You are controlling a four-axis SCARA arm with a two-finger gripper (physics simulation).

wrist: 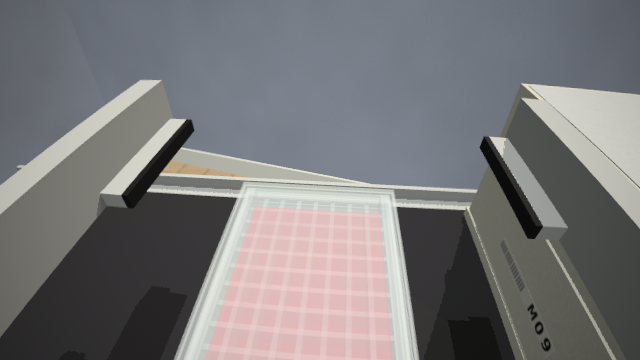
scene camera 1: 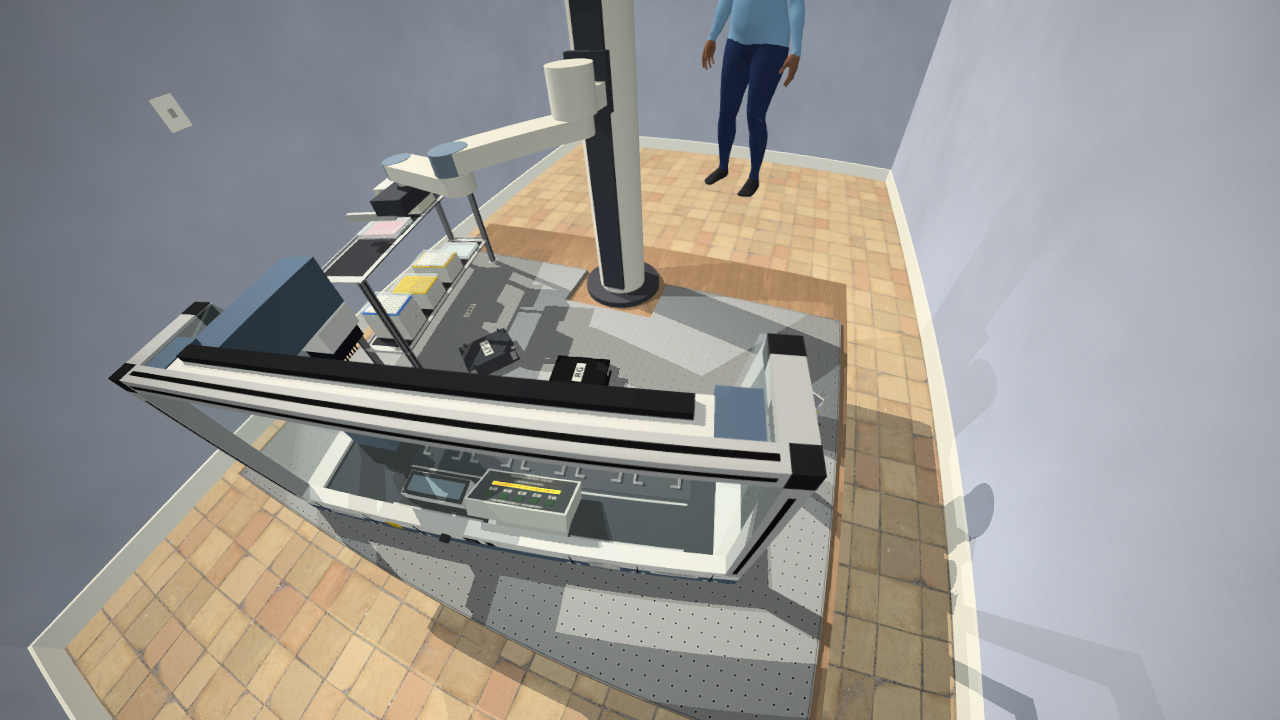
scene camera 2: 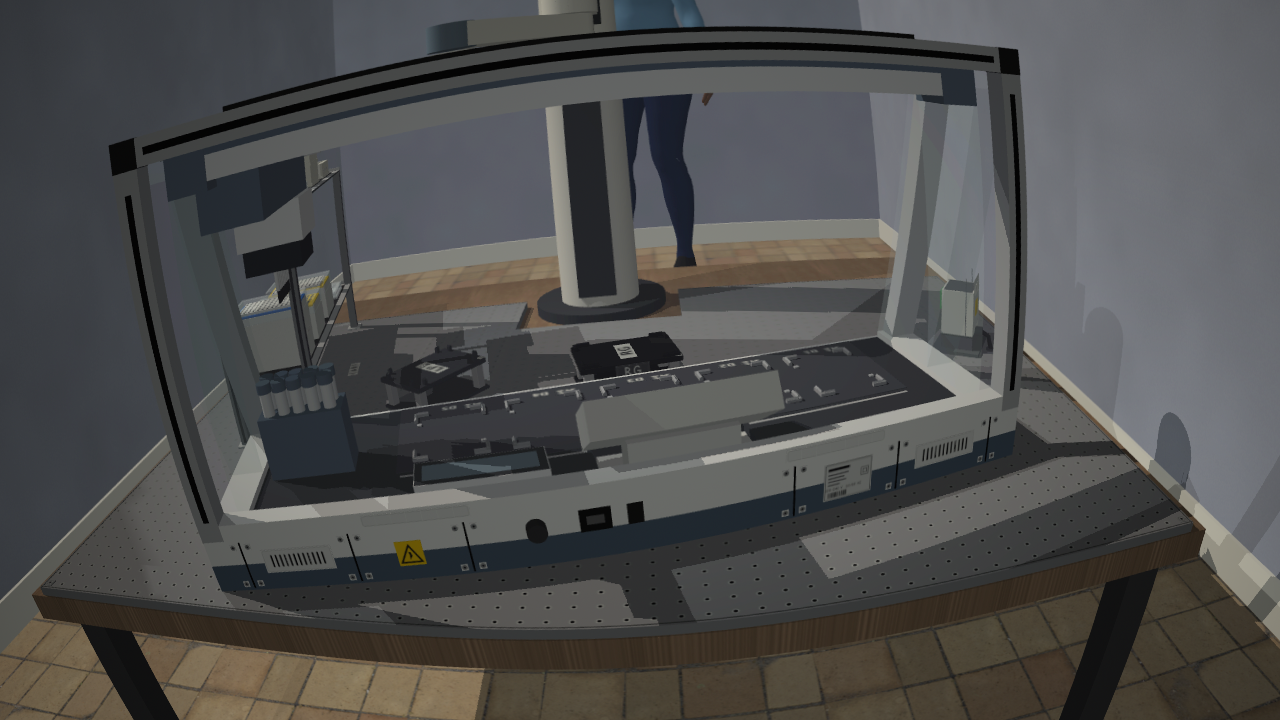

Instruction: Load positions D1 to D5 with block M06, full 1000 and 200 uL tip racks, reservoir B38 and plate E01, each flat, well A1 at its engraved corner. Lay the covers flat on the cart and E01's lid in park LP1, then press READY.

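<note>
My gripper (wrist: 334, 111) is partly open and empty, over the cart's top shelf (scene camera 1: 362, 257) (wrist: 200, 225). Plate E01 (scene camera 1: 383, 229) (wrist: 310, 280), pink under a clear lid, shows between and beyond the fingers in the wrist view. The right finger overlaps the side of a pale block stack (wrist: 505, 285); M09 is readable on it, M06 is not. In scene camera 1 the dark gripper body covers most of that stack. Tip racks with blue (scene camera 1: 391, 306) and yellow (scene camera 1: 416, 285) tops stand on the lower shelf. Reservoir B38 is not visible. Park LP1 (scene camera 1: 489, 347) (scene camera 2: 434, 368) is a dark stand.
The framed deck machine (scene camera 1: 465, 429) (scene camera 2: 572, 501) stands at the front, with a control box (scene camera 1: 523, 501) and a screen (scene camera 1: 435, 486) (scene camera 2: 478, 465). A tube rack (scene camera 2: 307, 438) sits at its left. A black RG stand (scene camera 1: 580, 368) (scene camera 2: 624, 351) is behind it. The arm's column (scene camera 1: 617, 179) rises behind.
</note>
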